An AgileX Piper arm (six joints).
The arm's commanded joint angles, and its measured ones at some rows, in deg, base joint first. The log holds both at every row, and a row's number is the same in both.
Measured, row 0: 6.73, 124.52, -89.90, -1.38, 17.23, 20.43
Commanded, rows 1 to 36: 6.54, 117.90, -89.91, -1.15, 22.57, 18.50; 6.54, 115.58, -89.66, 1.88, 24.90, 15.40; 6.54, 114.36, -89.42, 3.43, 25.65, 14.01; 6.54, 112.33, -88.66, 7.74, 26.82, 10.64; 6.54, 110.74, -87.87, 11.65, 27.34, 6.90; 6.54, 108.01, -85.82, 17.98, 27.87, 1.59; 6.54, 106.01, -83.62, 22.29, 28.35, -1.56; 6.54, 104.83, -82.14, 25.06, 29.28, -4.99; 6.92, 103.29, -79.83, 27.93, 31.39, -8.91; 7.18, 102.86, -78.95, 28.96, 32.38, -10.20; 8.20, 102.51, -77.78, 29.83, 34.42, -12.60; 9.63, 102.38, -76.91, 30.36, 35.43, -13.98; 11.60, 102.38, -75.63, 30.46, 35.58, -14.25; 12.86, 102.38, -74.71, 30.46, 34.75, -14.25; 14.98, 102.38, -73.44, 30.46, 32.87, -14.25; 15.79, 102.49, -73.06, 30.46, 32.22, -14.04; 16.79, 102.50, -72.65, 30.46, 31.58, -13.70; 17.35, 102.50, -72.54, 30.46, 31.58, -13.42; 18.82, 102.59, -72.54, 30.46, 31.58, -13.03; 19.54, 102.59, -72.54, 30.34, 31.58, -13.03; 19.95, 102.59, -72.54, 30.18, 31.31, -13.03; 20.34, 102.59, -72.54, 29.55, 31.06, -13.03; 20.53, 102.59, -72.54, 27.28, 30.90, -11.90; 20.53, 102.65, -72.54, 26.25, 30.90, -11.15; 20.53, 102.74, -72.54, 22.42, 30.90, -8.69; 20.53, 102.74, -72.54, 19.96, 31.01, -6.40; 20.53, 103.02, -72.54, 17.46, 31.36, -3.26; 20.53, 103.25, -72.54, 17.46, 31.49, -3.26; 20.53, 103.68, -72.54, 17.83, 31.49, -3.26; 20.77, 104.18, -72.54, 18.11, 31.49, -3.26; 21.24, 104.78, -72.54, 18.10, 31.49, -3.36; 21.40, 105.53, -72.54, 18.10, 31.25, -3.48; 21.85, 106.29, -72.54, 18.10, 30.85, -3.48; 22.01, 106.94, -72.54, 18.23, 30.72, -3.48; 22.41, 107.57, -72.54, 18.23, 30.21, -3.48; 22.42, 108.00, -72.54, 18.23, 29.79, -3.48
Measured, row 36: 21.58, 106.22, -72.57, 18.40, 31.49, -3.77
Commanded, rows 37 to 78: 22.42, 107.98, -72.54, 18.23, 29.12, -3.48; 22.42, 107.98, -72.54, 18.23, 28.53, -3.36; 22.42, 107.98, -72.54, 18.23, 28.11, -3.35; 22.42, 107.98, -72.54, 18.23, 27.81, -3.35; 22.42, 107.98, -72.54, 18.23, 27.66, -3.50; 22.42, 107.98, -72.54, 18.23, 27.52, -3.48; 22.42, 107.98, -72.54, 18.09, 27.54, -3.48; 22.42, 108.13, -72.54, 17.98, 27.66, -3.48; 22.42, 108.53, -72.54, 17.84, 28.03, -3.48; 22.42, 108.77, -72.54, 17.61, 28.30, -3.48; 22.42, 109.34, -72.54, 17.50, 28.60, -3.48; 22.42, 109.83, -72.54, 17.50, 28.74, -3.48; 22.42, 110.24, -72.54, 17.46, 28.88, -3.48; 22.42, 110.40, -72.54, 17.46, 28.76, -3.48; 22.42, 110.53, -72.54, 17.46, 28.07, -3.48; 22.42, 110.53, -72.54, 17.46, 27.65, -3.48; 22.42, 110.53, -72.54, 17.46, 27.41, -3.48; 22.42, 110.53, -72.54, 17.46, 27.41, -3.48; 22.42, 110.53, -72.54, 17.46, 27.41, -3.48; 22.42, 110.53, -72.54, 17.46, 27.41, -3.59; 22.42, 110.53, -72.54, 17.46, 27.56, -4.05; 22.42, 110.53, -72.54, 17.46, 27.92, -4.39; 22.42, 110.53, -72.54, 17.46, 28.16, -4.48; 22.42, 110.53, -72.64, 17.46, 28.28, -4.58; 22.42, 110.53, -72.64, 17.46, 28.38, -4.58; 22.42, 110.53, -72.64, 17.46, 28.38, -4.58; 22.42, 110.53, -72.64, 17.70, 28.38, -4.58; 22.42, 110.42, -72.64, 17.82, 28.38, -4.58; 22.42, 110.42, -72.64, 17.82, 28.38, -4.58; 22.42, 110.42, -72.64, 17.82, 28.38, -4.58; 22.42, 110.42, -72.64, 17.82, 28.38, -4.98; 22.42, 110.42, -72.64, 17.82, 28.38, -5.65; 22.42, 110.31, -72.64, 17.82, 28.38, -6.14; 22.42, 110.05, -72.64, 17.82, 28.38, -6.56; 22.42, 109.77, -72.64, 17.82, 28.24, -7.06; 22.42, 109.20, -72.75, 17.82, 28.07, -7.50; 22.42, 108.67, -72.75, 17.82, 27.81, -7.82; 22.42, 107.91, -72.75, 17.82, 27.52, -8.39; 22.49, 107.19, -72.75, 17.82, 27.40, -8.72; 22.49, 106.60, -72.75, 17.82, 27.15, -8.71; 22.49, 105.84, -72.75, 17.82, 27.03, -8.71; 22.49, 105.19, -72.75, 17.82, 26.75, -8.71
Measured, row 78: 22.36, 108.30, -72.43, 18.30, 28.18, -7.65
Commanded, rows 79 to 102: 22.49, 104.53, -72.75, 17.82, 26.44, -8.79; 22.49, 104.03, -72.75, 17.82, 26.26, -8.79; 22.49, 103.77, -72.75, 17.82, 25.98, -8.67; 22.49, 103.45, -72.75, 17.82, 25.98, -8.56; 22.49, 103.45, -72.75, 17.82, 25.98, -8.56; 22.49, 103.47, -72.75, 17.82, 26.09, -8.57; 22.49, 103.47, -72.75, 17.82, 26.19, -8.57; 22.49, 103.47, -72.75, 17.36, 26.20, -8.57; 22.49, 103.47, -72.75, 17.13, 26.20, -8.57; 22.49, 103.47, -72.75, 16.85, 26.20, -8.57; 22.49, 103.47, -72.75, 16.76, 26.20, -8.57; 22.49, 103.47, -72.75, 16.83, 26.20, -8.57; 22.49, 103.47, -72.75, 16.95, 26.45, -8.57; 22.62, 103.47, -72.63, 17.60, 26.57, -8.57; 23.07, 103.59, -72.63, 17.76, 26.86, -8.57; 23.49, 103.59, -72.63, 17.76, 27.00, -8.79; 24.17, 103.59, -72.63, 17.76, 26.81, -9.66; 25.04, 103.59, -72.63, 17.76, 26.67, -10.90; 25.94, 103.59, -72.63, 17.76, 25.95, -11.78; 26.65, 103.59, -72.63, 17.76, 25.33, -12.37; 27.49, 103.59, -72.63, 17.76, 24.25, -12.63; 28.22, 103.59, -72.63, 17.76, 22.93, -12.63; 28.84, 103.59, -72.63, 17.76, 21.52, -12.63; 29.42, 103.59, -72.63, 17.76, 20.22, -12.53
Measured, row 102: 27.33, 104.00, -72.43, 17.49, 24.77, -11.54
